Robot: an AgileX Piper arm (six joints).
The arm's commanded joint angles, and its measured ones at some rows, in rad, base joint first. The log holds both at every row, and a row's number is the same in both.
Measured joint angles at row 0: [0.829 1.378 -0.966 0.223 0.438 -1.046]
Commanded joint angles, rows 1 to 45: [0.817 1.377 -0.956 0.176 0.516 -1.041]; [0.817 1.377 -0.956 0.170 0.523 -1.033]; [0.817 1.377 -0.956 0.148 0.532 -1.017]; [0.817 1.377 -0.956 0.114 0.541 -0.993]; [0.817 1.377 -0.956 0.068 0.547 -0.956]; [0.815 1.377 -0.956 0.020 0.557 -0.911]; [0.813 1.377 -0.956 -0.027 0.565 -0.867]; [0.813 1.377 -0.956 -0.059 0.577 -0.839]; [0.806 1.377 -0.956 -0.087 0.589 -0.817]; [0.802 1.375 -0.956 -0.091 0.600 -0.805]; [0.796 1.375 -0.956 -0.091 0.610 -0.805]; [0.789 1.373 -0.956 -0.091 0.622 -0.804]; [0.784 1.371 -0.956 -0.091 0.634 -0.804]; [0.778 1.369 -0.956 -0.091 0.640 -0.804]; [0.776 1.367 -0.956 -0.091 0.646 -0.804]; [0.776 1.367 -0.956 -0.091 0.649 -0.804]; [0.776 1.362 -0.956 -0.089 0.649 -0.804]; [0.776 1.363 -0.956 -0.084 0.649 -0.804]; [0.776 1.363 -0.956 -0.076 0.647 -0.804]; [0.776 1.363 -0.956 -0.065 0.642 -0.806]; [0.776 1.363 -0.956 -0.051 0.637 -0.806]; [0.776 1.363 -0.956 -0.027 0.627 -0.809]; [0.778 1.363 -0.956 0.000 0.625 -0.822]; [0.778 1.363 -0.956 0.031 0.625 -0.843]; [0.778 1.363 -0.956 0.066 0.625 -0.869]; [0.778 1.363 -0.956 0.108 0.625 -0.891]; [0.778 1.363 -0.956 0.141 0.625 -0.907]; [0.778 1.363 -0.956 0.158 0.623 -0.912]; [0.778 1.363 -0.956 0.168 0.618 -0.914]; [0.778 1.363 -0.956 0.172 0.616 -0.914]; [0.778 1.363 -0.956 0.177 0.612 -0.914]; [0.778 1.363 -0.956 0.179 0.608 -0.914]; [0.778 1.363 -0.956 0.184 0.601 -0.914]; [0.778 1.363 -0.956 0.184 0.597 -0.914]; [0.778 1.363 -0.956 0.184 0.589 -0.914]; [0.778 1.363 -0.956 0.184 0.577 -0.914]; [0.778 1.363 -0.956 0.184 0.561 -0.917]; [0.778 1.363 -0.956 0.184 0.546 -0.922]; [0.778 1.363 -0.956 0.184 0.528 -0.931]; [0.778 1.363 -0.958 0.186 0.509 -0.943]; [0.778 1.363 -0.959 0.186 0.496 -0.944]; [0.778 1.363 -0.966 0.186 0.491 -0.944]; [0.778 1.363 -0.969 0.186 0.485 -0.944]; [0.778 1.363 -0.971 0.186 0.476 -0.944]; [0.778 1.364 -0.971 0.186 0.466 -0.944]
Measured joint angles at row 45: [0.784 1.366 -0.957 0.180 0.512 -0.931]
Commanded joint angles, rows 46 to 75: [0.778 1.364 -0.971 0.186 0.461 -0.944]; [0.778 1.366 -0.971 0.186 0.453 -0.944]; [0.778 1.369 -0.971 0.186 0.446 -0.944]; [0.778 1.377 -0.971 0.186 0.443 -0.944]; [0.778 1.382 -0.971 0.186 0.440 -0.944]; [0.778 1.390 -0.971 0.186 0.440 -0.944]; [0.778 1.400 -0.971 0.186 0.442 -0.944]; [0.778 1.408 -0.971 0.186 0.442 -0.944]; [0.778 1.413 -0.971 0.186 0.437 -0.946]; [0.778 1.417 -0.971 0.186 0.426 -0.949]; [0.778 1.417 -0.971 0.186 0.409 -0.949]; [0.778 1.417 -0.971 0.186 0.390 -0.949]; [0.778 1.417 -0.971 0.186 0.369 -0.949]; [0.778 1.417 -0.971 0.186 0.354 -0.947]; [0.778 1.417 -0.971 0.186 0.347 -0.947]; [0.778 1.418 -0.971 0.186 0.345 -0.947]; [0.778 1.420 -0.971 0.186 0.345 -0.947]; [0.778 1.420 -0.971 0.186 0.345 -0.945]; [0.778 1.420 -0.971 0.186 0.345 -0.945]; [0.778 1.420 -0.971 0.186 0.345 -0.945]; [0.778 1.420 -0.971 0.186 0.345 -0.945]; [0.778 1.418 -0.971 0.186 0.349 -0.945]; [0.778 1.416 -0.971 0.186 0.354 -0.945]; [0.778 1.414 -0.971 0.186 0.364 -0.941]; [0.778 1.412 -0.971 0.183 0.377 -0.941]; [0.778 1.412 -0.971 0.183 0.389 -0.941]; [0.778 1.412 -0.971 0.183 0.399 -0.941]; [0.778 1.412 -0.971 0.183 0.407 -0.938]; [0.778 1.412 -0.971 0.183 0.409 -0.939]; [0.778 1.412 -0.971 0.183 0.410 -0.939]
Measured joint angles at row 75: [0.784 1.420 -0.966 0.182 0.398 -0.943]
